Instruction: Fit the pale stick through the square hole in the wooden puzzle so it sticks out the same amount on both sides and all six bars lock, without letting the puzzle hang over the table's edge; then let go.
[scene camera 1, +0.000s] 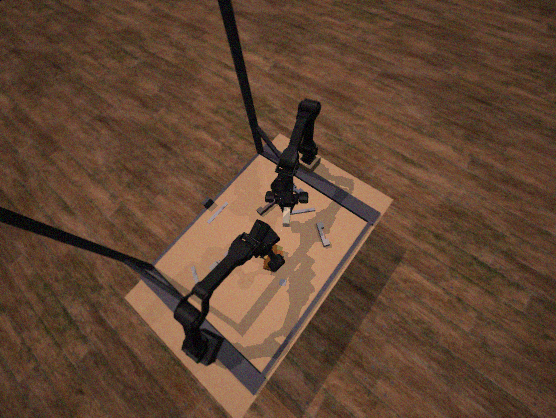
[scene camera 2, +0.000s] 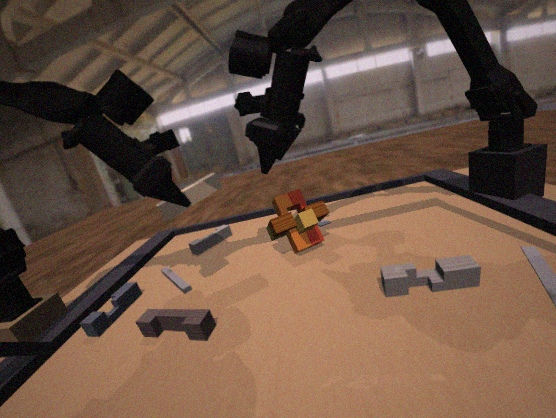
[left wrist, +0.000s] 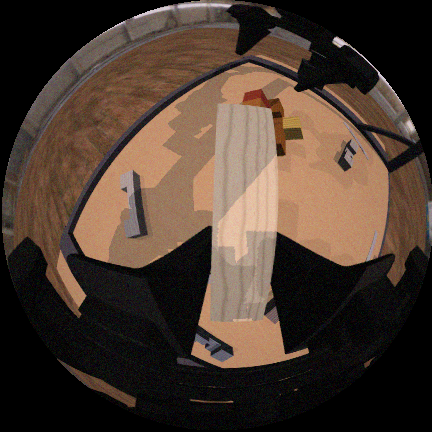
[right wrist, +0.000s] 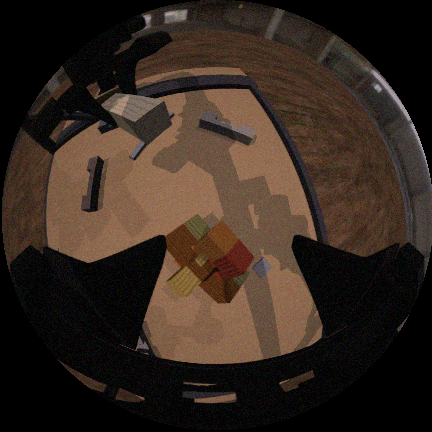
Scene:
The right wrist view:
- left gripper: 125, 116
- right gripper: 231, 242
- pale stick: 144, 117, held by the left gripper
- dark raised rim: 209, 81

